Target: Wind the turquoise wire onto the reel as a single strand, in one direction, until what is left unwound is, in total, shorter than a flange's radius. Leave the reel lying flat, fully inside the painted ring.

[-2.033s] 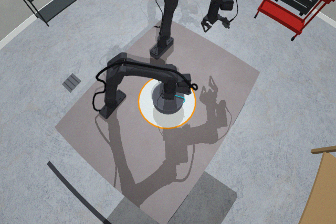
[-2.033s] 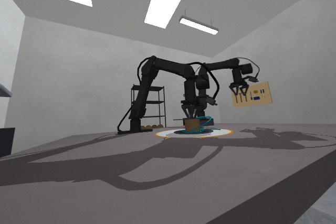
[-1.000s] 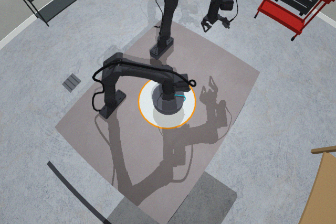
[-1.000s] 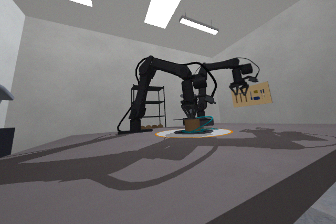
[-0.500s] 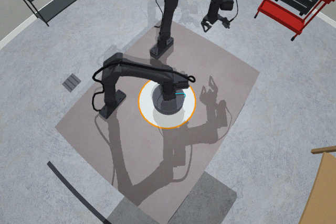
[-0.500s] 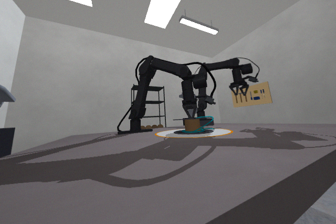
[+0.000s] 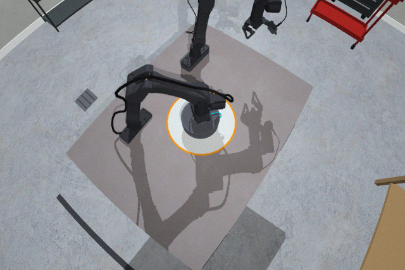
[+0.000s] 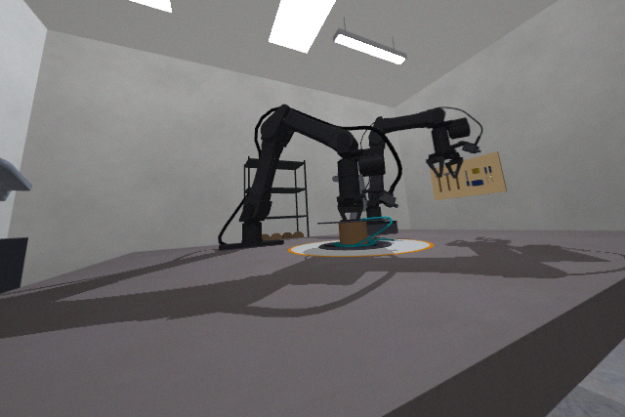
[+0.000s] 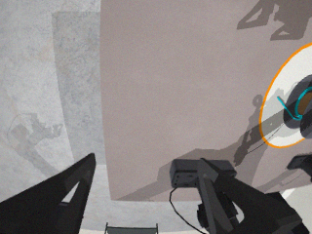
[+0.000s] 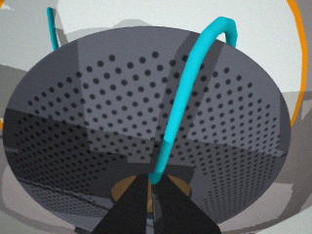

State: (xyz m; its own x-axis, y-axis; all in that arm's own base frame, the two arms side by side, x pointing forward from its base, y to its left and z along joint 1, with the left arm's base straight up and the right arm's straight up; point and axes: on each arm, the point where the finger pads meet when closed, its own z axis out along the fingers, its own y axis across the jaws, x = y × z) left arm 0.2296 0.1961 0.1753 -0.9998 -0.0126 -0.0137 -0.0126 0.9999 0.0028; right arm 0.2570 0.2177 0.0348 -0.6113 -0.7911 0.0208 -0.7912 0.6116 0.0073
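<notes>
The reel is right at my right hand. Round my right hand: orange painted ring (10 mm to the left, 40 mm below).
</notes>
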